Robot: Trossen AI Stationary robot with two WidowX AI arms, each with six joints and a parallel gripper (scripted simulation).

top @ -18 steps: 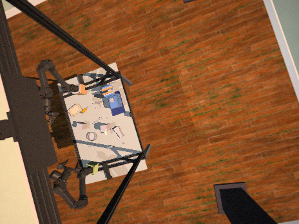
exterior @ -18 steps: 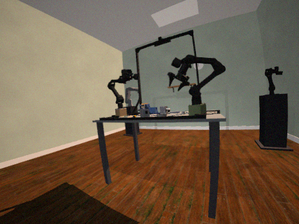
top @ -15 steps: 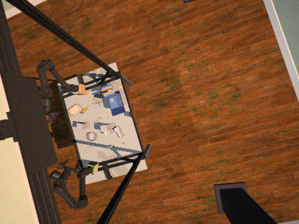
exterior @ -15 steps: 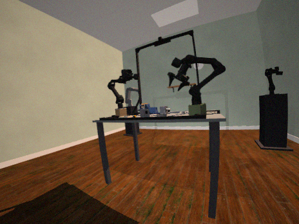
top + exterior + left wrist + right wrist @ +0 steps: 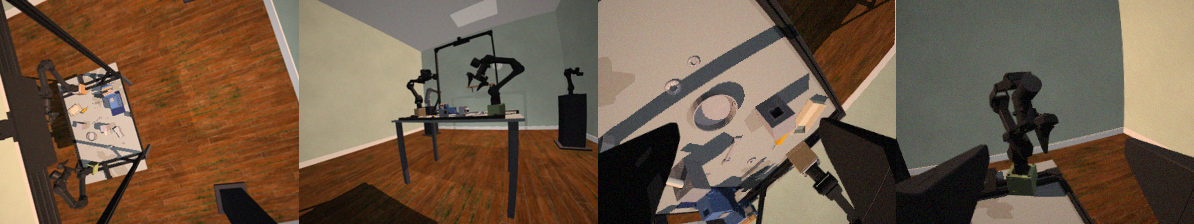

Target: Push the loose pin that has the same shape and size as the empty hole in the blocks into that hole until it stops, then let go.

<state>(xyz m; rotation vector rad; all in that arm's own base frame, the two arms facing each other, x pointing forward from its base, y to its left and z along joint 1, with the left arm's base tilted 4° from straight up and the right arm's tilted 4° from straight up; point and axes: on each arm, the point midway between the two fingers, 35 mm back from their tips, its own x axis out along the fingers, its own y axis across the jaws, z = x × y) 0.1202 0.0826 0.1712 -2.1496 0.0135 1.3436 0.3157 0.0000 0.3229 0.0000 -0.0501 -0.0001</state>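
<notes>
My left gripper is now 28 cm past the cream round pin, 23 cm to the left of it and 20 cm above it. From my left hand the other things lie so: orange tool 5 cm behind, 50 cm to the right, 25 cm below; round dish 8 cm behind, 19 cm to the right, 24 cm below; grey square pin 28 cm behind, 5 cm to the right, 24 cm below.
</notes>
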